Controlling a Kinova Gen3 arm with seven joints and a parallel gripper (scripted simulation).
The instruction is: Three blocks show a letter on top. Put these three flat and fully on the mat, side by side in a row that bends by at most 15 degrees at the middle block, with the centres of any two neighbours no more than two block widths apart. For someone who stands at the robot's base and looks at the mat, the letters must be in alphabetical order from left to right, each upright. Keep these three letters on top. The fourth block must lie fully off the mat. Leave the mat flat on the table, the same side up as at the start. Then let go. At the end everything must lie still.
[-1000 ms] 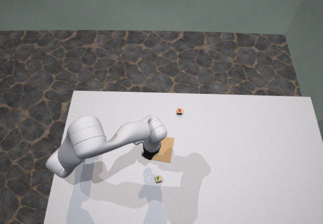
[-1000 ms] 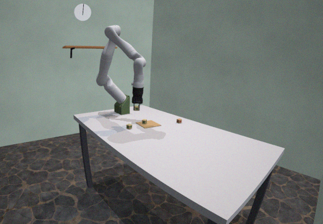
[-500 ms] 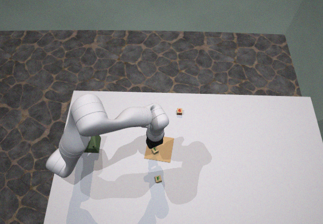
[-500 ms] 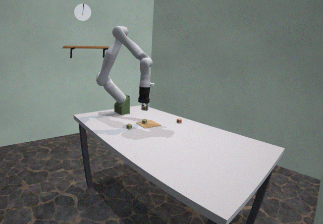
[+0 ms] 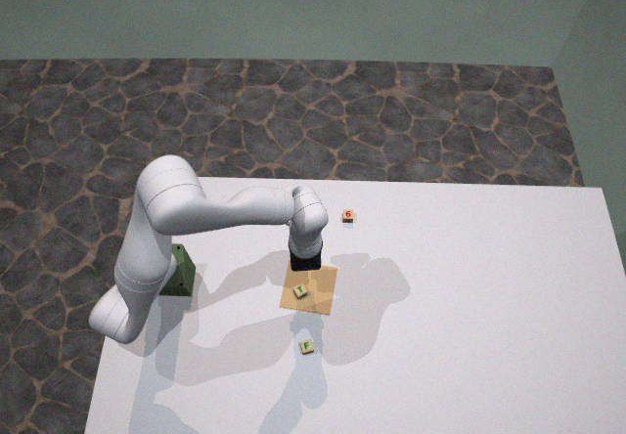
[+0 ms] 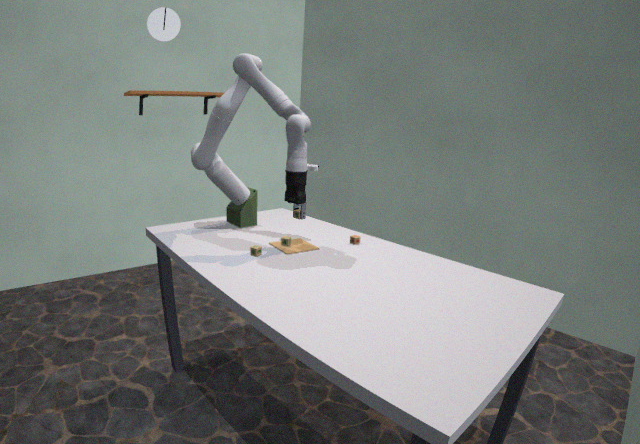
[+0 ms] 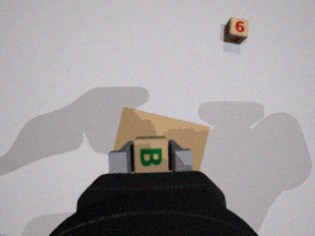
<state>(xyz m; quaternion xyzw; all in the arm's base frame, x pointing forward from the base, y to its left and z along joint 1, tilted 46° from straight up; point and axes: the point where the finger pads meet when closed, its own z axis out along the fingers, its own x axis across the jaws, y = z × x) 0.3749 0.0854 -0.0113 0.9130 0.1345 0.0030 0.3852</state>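
The tan mat lies 10 mm ahead of my hand, 30 mm to the right of it and 120 mm below it. The rest, counted from my hand: 6 block 90 mm ahead, 200 mm to the left, 110 mm below; B block right at my hand; F block 40 mm ahead, 200 mm to the right, 110 mm below.
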